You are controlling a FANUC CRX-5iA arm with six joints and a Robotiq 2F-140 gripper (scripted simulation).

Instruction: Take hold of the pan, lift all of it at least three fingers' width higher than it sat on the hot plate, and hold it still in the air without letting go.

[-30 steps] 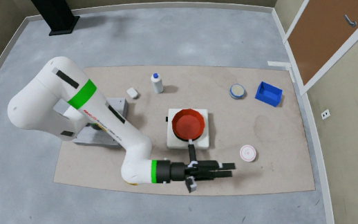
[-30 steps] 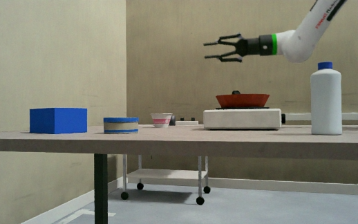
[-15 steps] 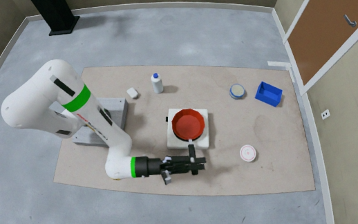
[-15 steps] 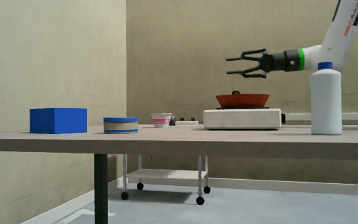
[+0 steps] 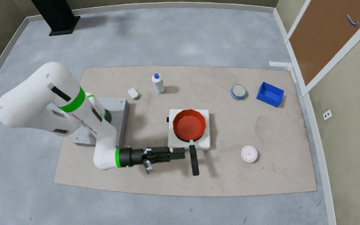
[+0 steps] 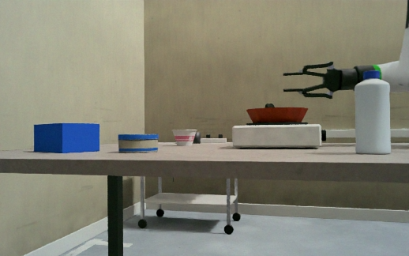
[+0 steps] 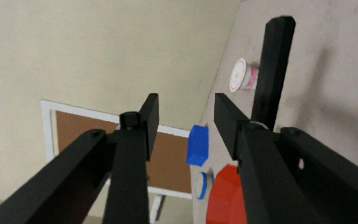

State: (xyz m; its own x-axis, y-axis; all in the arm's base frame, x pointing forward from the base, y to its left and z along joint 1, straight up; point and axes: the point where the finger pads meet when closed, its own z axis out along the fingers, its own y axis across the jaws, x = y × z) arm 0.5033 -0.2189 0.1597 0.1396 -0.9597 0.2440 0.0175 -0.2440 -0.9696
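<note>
My gripper is now 130 mm to the right of the red pan, 120 mm above it and 60 mm short of it. Round my hand: white hot plate (190 mm to the left, 190 mm below, 30 mm ahead); then white bottle (480 mm to the left, 160 mm behind, 150 mm below); then pink-striped cup (400 mm ahead, 190 mm below, 40 mm to the left).
</note>
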